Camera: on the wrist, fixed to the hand. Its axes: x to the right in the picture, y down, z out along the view.
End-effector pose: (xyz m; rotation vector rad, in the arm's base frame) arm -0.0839 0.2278 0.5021 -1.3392 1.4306 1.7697
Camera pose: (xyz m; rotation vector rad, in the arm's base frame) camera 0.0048 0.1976 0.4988 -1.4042 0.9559 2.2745
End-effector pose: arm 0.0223 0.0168 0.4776 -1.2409 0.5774 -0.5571
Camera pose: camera -0.0434 -0.0240 0.5306 -1.7311 0.6264 -0.3204
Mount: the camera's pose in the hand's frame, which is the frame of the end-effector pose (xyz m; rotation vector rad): -0.0261 -0.0659 -0.0613 -0.4991 -0.1381 0.0109
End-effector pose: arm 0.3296 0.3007 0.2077 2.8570 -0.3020 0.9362
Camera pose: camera 0.2888 0.3795 0.2379 2.4588 -0.4872 0.5630
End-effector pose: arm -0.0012 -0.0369 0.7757 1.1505 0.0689 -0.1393
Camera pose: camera -0.0356 -0.0054 0.6944 0.6412 -0.0251 -0.1797
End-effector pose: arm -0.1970 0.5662 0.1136 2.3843 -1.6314 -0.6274
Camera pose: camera -0.1224 0.6101 0.1495 2.0028 -1.3323 -1.0726
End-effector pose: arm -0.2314 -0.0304 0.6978 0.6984 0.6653 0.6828
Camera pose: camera -0.2703 -0.0666 0.6206 0.2831 0.3416 0.7658
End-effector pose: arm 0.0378 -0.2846 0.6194 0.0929 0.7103 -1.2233
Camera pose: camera -0.0517 -0.2607 0.6054 -0.3963 0.8717 -1.0007
